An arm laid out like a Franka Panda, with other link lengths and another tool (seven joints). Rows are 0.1 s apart.
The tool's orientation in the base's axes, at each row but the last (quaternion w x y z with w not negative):
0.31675 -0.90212 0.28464 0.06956
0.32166 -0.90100 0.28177 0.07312
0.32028 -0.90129 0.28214 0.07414
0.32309 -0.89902 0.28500 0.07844
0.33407 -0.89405 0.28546 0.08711
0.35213 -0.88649 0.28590 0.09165
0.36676 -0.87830 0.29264 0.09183
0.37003 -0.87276 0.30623 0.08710
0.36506 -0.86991 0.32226 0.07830
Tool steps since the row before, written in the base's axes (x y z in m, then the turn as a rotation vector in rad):
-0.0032 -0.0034 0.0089 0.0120 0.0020 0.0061
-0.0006 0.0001 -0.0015 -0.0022 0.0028 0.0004
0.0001 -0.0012 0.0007 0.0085 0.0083 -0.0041
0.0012 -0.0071 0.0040 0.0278 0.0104 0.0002
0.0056 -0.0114 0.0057 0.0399 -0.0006 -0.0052
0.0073 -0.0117 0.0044 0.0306 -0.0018 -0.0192
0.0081 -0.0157 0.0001 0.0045 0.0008 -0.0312
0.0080 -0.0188 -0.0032 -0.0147 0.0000 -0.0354
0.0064 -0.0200 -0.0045 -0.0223 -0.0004 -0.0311
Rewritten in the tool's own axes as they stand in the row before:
-0.0038 -0.0008 -0.0093 0.0071 -0.0112 -0.0029
-0.0001 0.0011 0.0012 -0.0032 -0.0008 0.0013
0.0004 0.0003 -0.0013 0.0045 -0.0078 0.0088
0.0030 0.0016 -0.0075 0.0181 -0.0223 0.0075
0.0078 0.0007 -0.0115 0.0349 -0.0195 0.0050
0.0096 0.0002 -0.0109 0.0329 -0.0054 0.0141
0.0136 0.0040 -0.0106 0.0150 0.0154 0.0231
0.0164 0.0072 -0.0103 0.0017 0.0298 0.0241
0.0167 0.0092 -0.0098 -0.0056 0.0322 0.0199

